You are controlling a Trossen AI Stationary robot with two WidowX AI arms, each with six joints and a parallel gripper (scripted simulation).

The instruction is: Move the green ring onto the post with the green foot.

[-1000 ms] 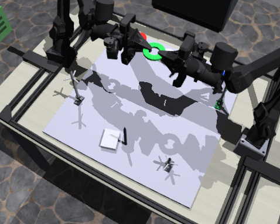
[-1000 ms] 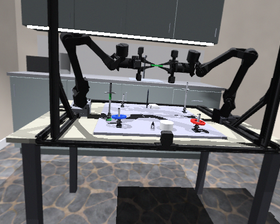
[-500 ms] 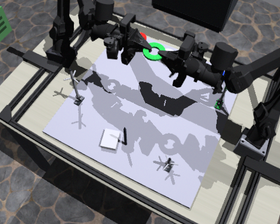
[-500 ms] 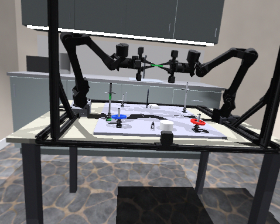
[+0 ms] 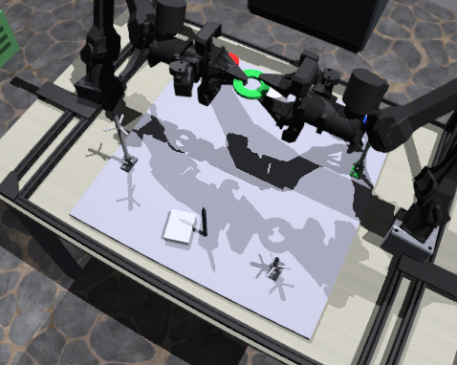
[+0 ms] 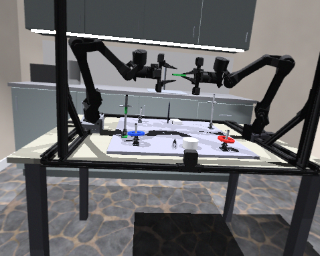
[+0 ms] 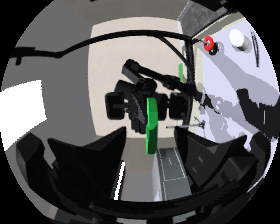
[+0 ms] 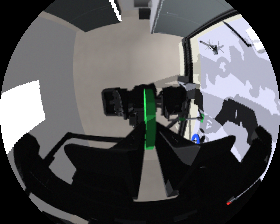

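The green ring is 5 cm to the right of my left hand. From my left hand the other things lie so: blue ring 22 cm behind, 15 cm to the left, 25 cm below; small post 21 cm ahead, 14 cm to the left, 25 cm below; black pen 20 cm ahead, 4 cm to the right, 20 cm below.
Now: the green ring 40 mm to the left of my right hand. Round my right hand: small post: 210 mm ahead, 230 mm to the left, 250 mm below; black pen: 200 mm ahead, 50 mm to the left, 200 mm below; white block: 220 mm ahead, 290 mm below.
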